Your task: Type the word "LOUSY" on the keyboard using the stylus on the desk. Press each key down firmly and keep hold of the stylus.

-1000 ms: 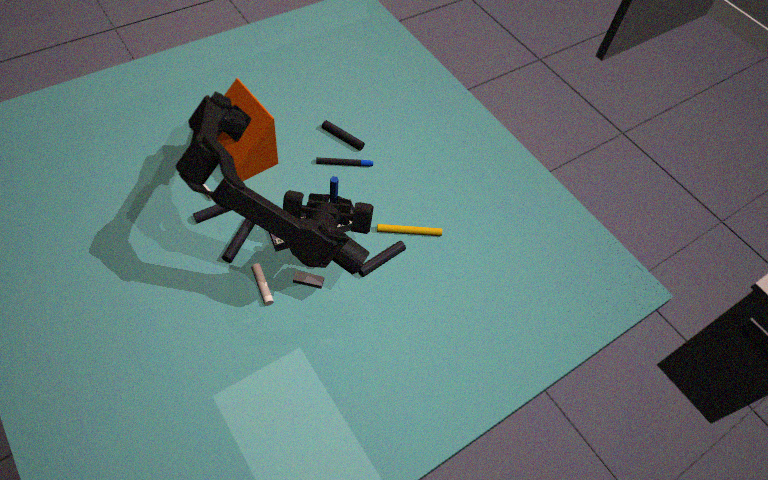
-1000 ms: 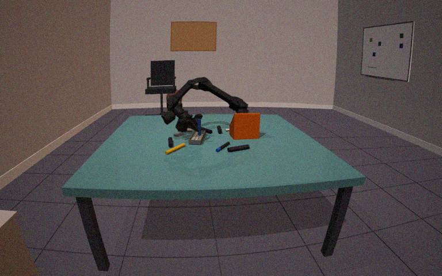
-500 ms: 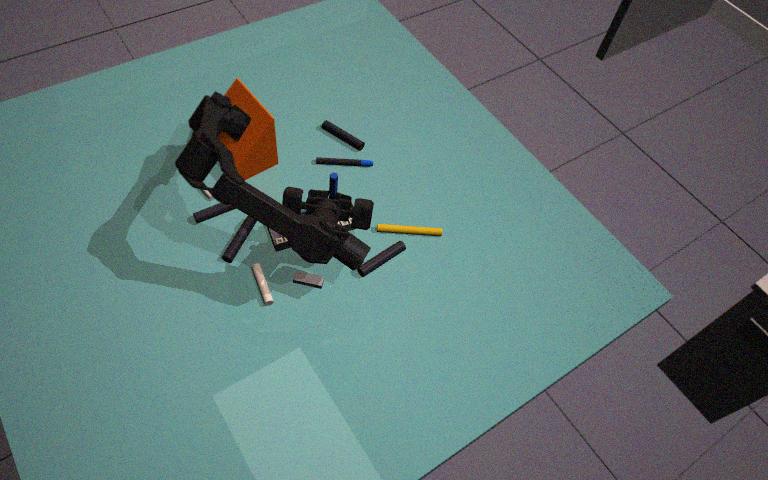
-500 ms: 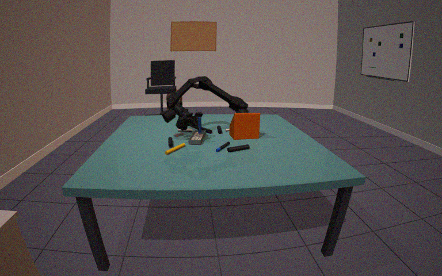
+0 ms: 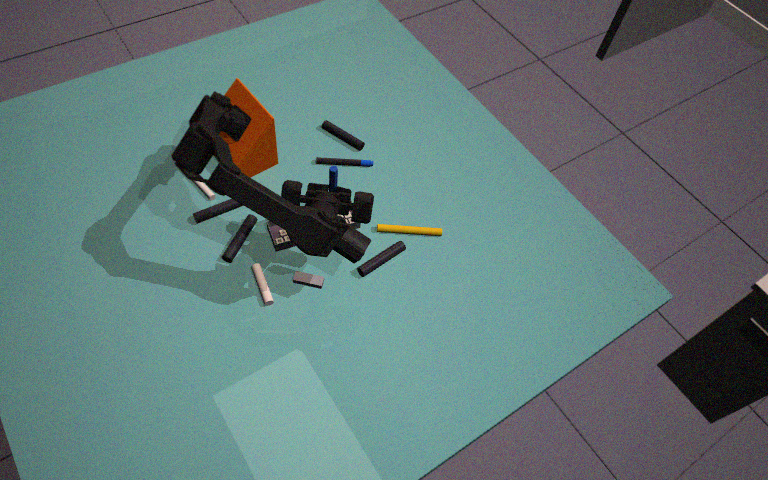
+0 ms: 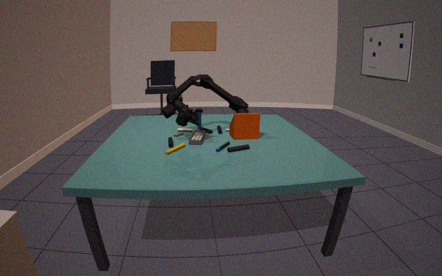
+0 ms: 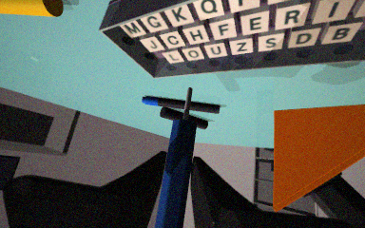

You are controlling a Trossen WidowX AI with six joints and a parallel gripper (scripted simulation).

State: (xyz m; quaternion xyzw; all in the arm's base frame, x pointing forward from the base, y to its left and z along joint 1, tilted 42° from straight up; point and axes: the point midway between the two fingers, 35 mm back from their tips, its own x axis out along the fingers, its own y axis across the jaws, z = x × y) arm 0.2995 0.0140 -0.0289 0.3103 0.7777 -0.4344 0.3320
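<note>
Now: the grey block 15 cm to the right of my gripper tip, 10 cm below it and 10 cm ahead of it. Round my gripper tip: stylus (1 cm below); then blue-tipped pen (14 cm to the left, 9 cm below, 8 cm behind); then yellow cylinder (15 cm ahead, 10 cm to the left, 9 cm below).
</note>
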